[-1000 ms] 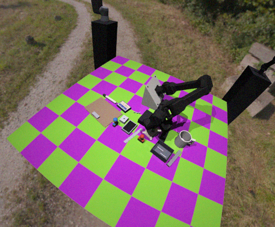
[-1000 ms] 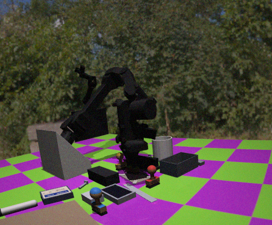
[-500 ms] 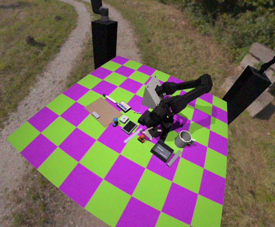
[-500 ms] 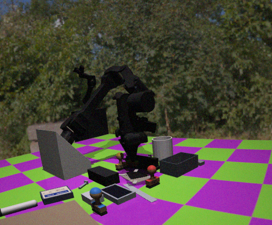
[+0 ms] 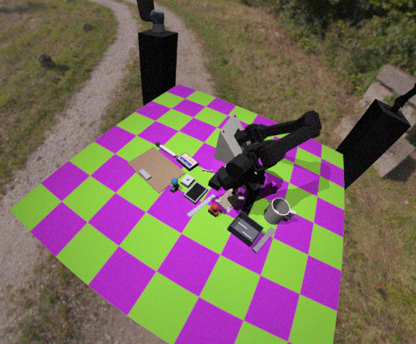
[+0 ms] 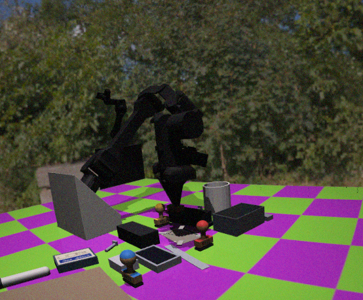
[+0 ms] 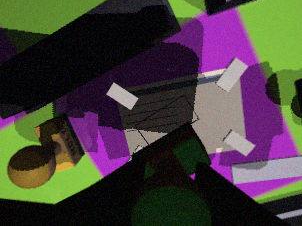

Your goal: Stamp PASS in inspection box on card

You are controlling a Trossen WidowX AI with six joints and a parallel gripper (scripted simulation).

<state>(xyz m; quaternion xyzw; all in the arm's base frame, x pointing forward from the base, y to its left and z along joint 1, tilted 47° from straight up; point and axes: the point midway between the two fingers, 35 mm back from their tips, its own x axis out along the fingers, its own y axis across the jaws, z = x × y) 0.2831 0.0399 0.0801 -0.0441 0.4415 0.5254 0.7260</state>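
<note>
Right now the card is 1 cm ahead of my gripper tip and 8 cm below it. The rest, counted from my gripper tip: green-knobbed stamp (right at my gripper tip); then yellow-knobbed stamp (9 cm behind, 3 cm to the left, 6 cm below); then black bar (2 cm behind, 8 cm to the left, 6 cm below).
</note>
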